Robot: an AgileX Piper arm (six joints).
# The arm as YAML. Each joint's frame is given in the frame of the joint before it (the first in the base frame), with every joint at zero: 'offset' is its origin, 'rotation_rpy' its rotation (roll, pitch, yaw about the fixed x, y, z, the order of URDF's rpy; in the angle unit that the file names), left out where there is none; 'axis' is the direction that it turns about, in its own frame. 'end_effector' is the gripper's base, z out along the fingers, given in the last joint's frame.
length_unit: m
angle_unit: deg
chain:
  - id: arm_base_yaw
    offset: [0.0, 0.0, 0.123]
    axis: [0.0, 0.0, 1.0]
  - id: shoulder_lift
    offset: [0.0, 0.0, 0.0]
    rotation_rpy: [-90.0, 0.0, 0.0]
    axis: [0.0, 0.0, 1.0]
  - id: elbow
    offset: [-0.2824, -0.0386, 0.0]
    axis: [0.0, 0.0, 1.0]
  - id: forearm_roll
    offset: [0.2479, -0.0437, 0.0]
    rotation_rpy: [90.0, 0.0, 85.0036]
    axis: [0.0, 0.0, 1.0]
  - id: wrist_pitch
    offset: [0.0, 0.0, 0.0]
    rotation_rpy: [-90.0, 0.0, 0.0]
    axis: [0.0, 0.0, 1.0]
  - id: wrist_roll
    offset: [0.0, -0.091, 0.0]
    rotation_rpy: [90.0, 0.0, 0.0]
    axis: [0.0, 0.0, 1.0]
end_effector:
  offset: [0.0, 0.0, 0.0]
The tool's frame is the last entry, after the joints.
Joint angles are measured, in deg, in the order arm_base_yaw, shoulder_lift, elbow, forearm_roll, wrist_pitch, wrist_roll. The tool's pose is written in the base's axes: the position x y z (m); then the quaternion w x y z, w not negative. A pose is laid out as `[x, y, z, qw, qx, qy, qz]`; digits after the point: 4 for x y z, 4 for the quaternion.
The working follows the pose.
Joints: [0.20 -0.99 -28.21 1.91 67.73 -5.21]
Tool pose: [-0.0121, 0.0028, 0.2656, 0.4733, -0.0433, 0.8798, -0.0041]
Where each joint sits with the arm in this pose, in the base's axes (m; each line is computed from the numbers above, not from the rounded line before):
arm_base_yaw: 0.0000 0.0000 0.1230
shoulder_lift: 0.0000 0.0000 0.1230
elbow: -0.2830 -0.0010 0.1567
forearm_roll: -0.0879 -0.0003 0.3158
wrist_pitch: -0.0879 -0.0003 0.3158
wrist_roll: -0.0121 0.0028 0.2656
the tool: -0.0121 0.0028 0.2656

